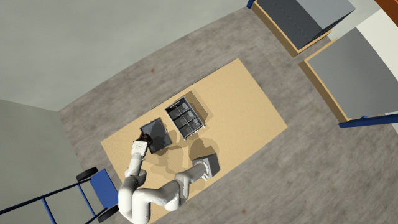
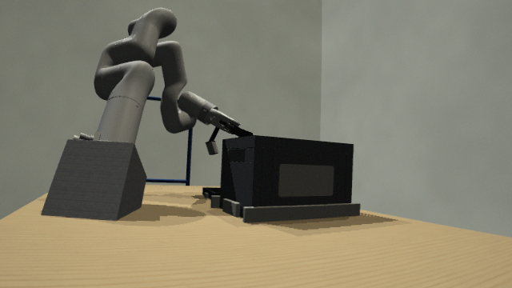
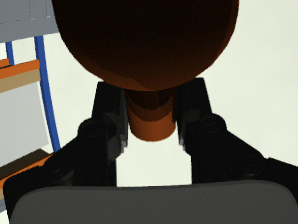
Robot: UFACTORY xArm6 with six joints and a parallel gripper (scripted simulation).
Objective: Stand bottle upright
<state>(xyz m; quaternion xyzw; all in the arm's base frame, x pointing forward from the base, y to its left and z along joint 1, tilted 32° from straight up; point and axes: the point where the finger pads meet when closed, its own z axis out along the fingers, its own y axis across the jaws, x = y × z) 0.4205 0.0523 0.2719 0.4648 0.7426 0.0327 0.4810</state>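
Right now my hand is 6 cm above the brown bottle, 1 cm to the right of it and 1 cm past it. The rest, counted from my hand: dark tray (20 cm below, 3 cm to the right, 2 cm behind); dark crate (32 cm to the right, 12 cm below, 7 cm behind).
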